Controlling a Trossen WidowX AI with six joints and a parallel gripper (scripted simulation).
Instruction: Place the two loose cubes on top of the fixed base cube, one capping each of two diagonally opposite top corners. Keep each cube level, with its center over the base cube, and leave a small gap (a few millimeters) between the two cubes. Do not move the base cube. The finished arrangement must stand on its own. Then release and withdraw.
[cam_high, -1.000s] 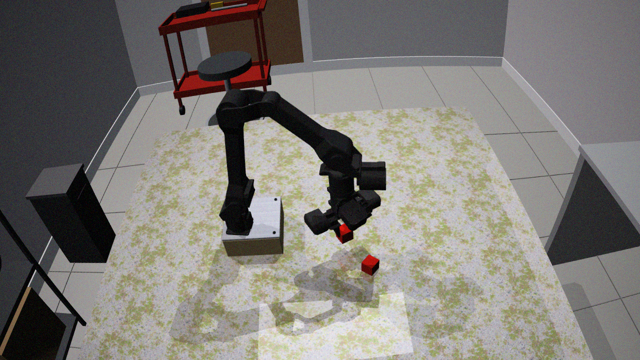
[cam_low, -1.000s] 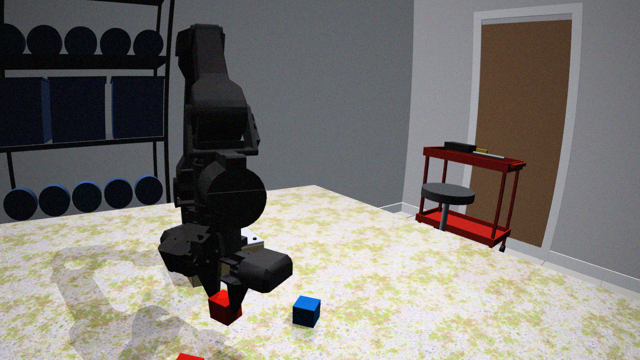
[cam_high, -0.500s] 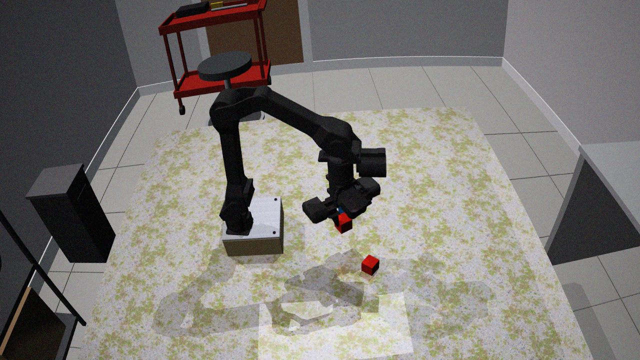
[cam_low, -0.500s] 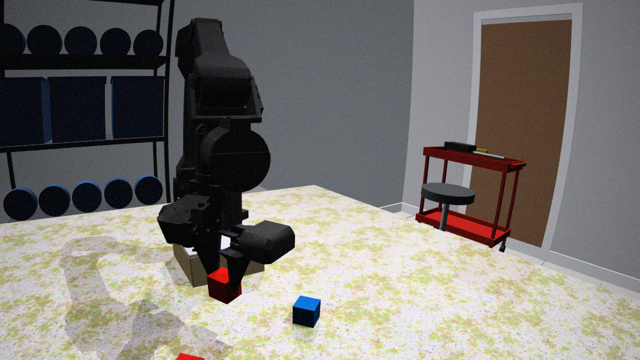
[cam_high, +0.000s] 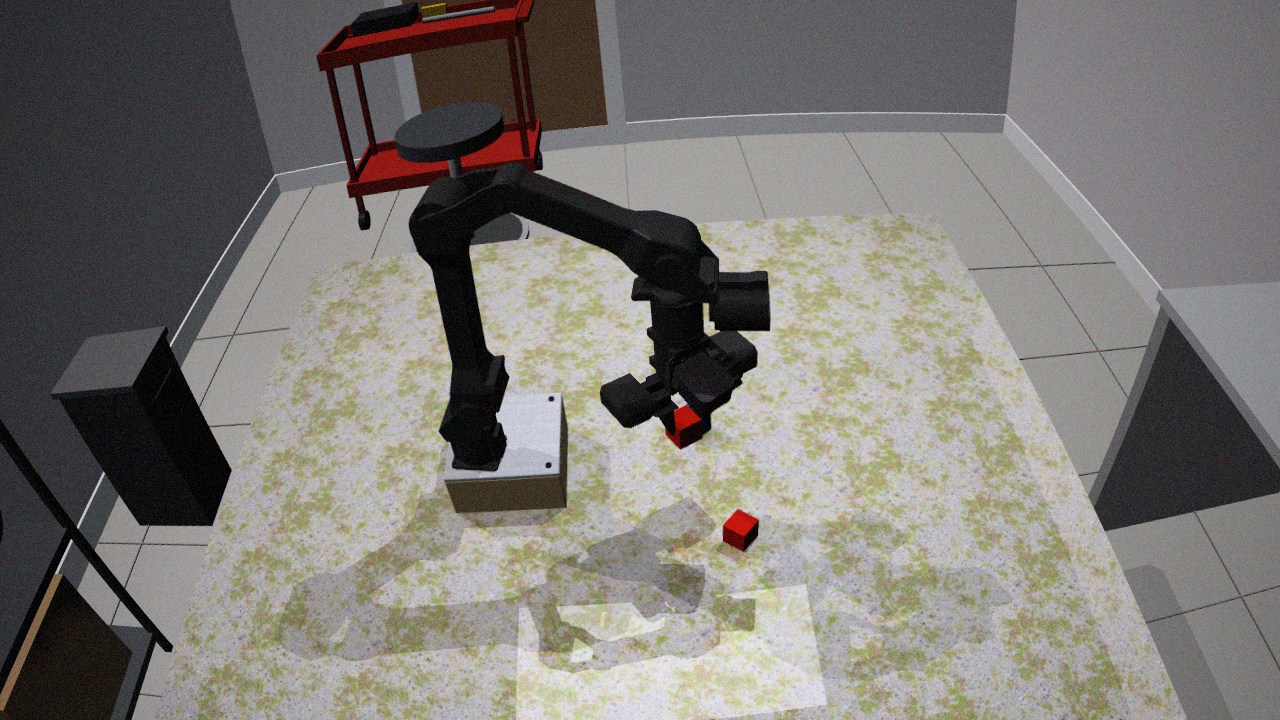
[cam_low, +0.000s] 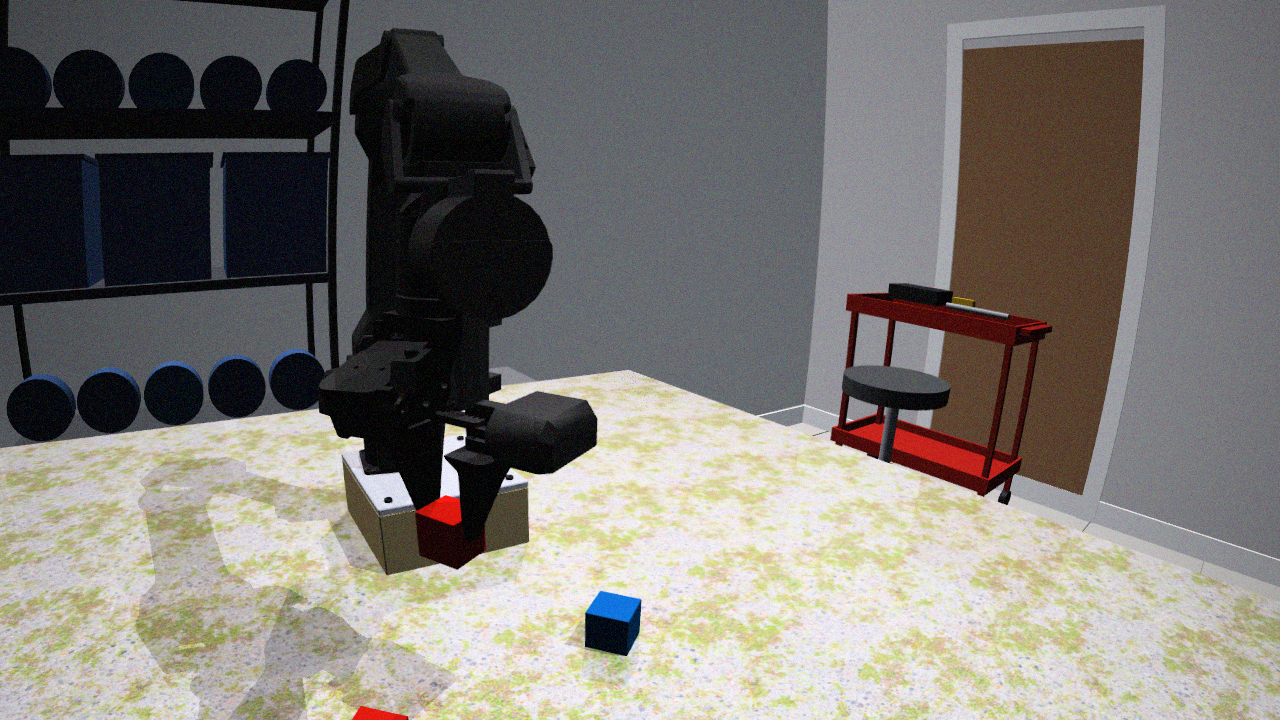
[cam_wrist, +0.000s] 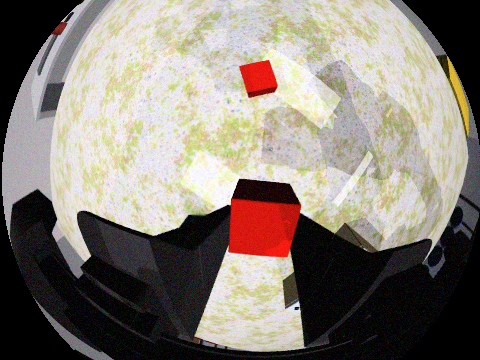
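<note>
Now: the blue cube 120 mm to the left of my gripper tip and 110 mm below it.
</note>
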